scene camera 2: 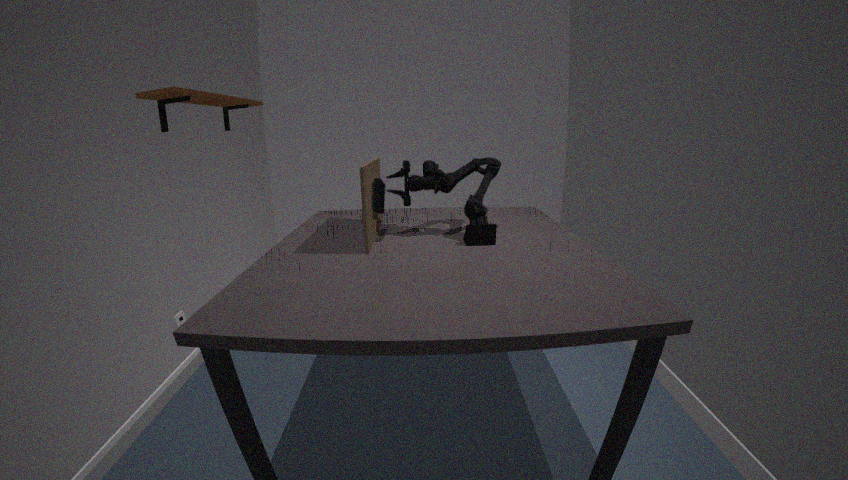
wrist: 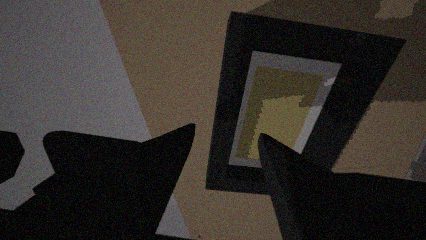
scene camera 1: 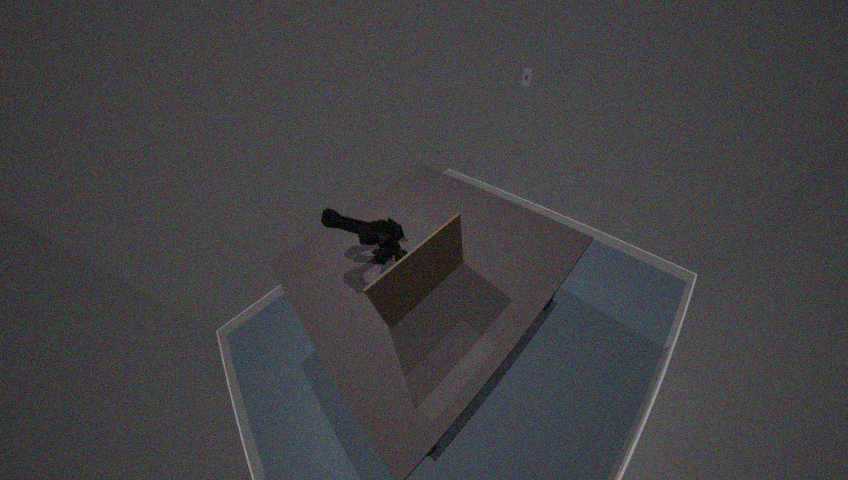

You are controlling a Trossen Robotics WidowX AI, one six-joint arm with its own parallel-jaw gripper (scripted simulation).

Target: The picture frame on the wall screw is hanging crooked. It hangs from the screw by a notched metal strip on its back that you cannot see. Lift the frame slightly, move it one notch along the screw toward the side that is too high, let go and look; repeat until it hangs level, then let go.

Labels:
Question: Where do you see a picture frame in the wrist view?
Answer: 307, 86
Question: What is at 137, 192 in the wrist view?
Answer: My gripper.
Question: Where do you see a tan wall board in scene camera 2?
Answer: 372, 220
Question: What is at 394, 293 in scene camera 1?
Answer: A tan wall board.

